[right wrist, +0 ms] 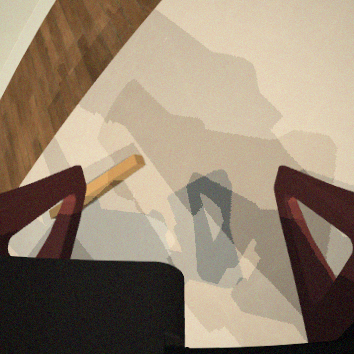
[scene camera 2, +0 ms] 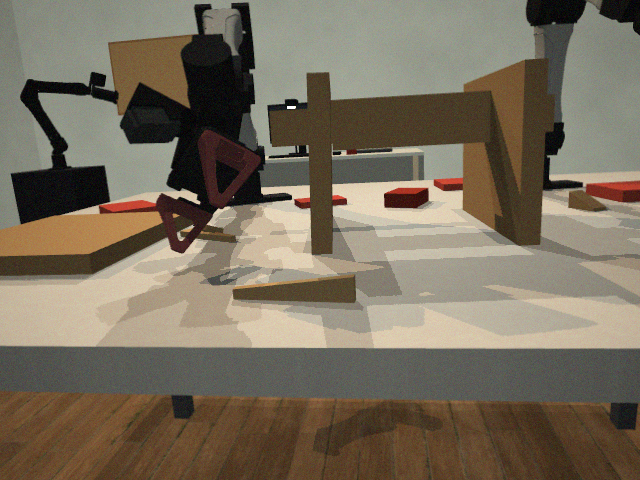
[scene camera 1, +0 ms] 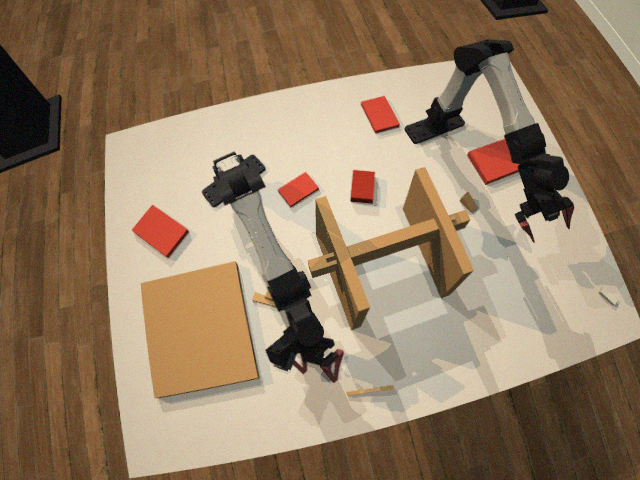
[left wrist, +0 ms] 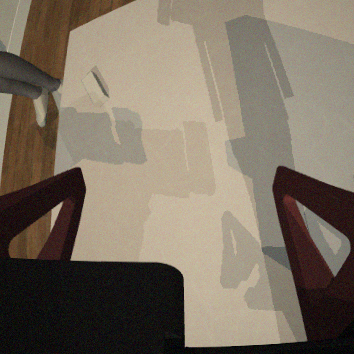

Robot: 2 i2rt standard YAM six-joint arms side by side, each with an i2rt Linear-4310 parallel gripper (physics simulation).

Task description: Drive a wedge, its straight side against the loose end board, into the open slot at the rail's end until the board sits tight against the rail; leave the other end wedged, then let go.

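Frame: origin at the left arm's base, x back, y down, z right, level; centimetres.
Seen in the pictures: left gripper, fingertip midpoint: (scene camera 1: 551, 235) (left wrist: 178, 177); right gripper, fingertip midpoint: (right wrist: 179, 175) (scene camera 2: 195, 230) (scene camera 1: 319, 376); left arm's base, origin of the base link: (scene camera 1: 434, 126); right arm's base, origin of the base link: (scene camera 2: 248, 202).
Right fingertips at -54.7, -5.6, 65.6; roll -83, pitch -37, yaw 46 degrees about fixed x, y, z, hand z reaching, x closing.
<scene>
Pixels of each thing's top centre, then the offset from my right fingertips to it, as dx, dy, dz.
- thin wooden wedge, middle of its top: (right wrist: 79, 189) (scene camera 2: 291, 274) (scene camera 1: 370, 390) -8.2, +3.2, -10.0
- thin wedge, middle of its top: (scene camera 2: 210, 232) (scene camera 1: 274, 301) +23.4, +4.7, +2.8
- rail, middle of its top: (scene camera 2: 408, 95) (scene camera 1: 393, 237) +20.4, -13.9, -28.3
- large square board, middle of its top: (scene camera 2: 67, 230) (scene camera 1: 194, 328) +24.6, +3.1, +25.0
- small wooden block, middle of its top: (scene camera 2: 587, 192) (scene camera 1: 471, 200) +26.1, +2.8, -60.1
- small white object, middle of its top: (left wrist: 91, 86) (scene camera 1: 609, 295) -17.9, +4.5, -84.8
A thin wooden wedge (scene camera 1: 370, 390) (scene camera 2: 310, 289) (right wrist: 117, 177) lies near the table's front edge. Another thin wedge (scene camera 1: 262, 298) (scene camera 2: 211, 235) lies partly hidden by the right arm. The rail (scene camera 1: 387, 245) (scene camera 2: 408, 119) passes through two upright end boards, one at the picture's left (scene camera 1: 356, 291) (scene camera 2: 320, 206) and one at its right (scene camera 1: 457, 263) (scene camera 2: 532, 155). Slots show at both protruding rail ends; which board is loose I cannot tell. My right gripper (scene camera 1: 318, 375) (scene camera 2: 197, 228) (right wrist: 179, 175) is open and empty, above and left of the front wedge. My left gripper (scene camera 1: 551, 234) (left wrist: 178, 177) is open and empty.
A large square board (scene camera 1: 199, 330) (scene camera 2: 56, 237) lies at the left. Several red blocks lie around, including a dark red one (scene camera 1: 362, 186) (scene camera 2: 405, 197) behind the rail. A small wooden block (scene camera 1: 469, 202) (scene camera 2: 585, 200) lies beyond the right end board. A small white object (scene camera 1: 608, 297) (left wrist: 95, 86) lies far right.
</scene>
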